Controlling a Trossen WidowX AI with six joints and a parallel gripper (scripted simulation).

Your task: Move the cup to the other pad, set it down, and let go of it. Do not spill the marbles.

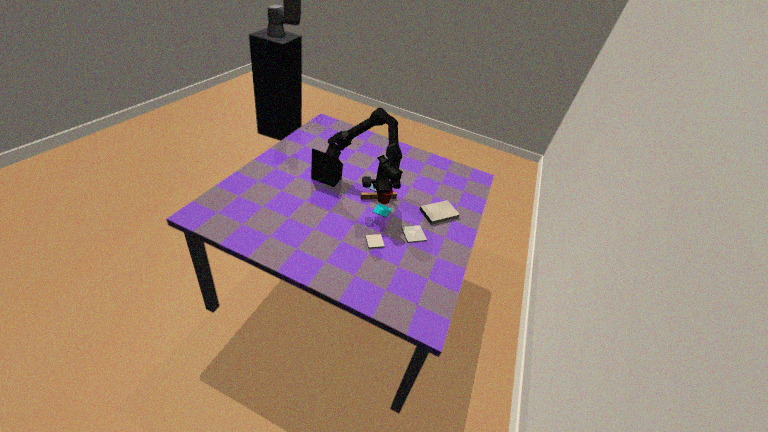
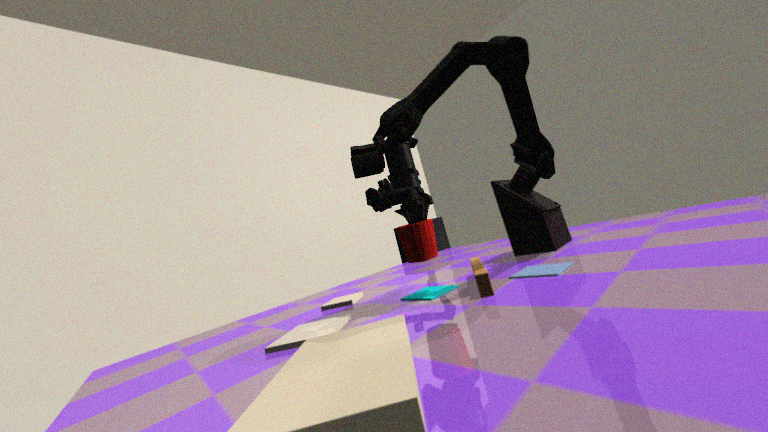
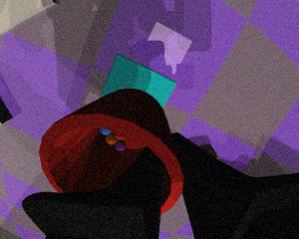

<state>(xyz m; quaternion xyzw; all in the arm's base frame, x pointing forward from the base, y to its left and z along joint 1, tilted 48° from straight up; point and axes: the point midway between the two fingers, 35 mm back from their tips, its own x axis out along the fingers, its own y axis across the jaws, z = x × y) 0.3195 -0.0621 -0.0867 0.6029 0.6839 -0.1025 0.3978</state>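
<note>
The teal pad is 110 mm below my gripper tip, 30 mm ahead of it and 10 mm to the left of it. Round my gripper tip: red cup 30 mm ahead, 10 mm to the left; then small wooden block 100 mm to the left, 90 mm below, 20 mm behind.
</note>
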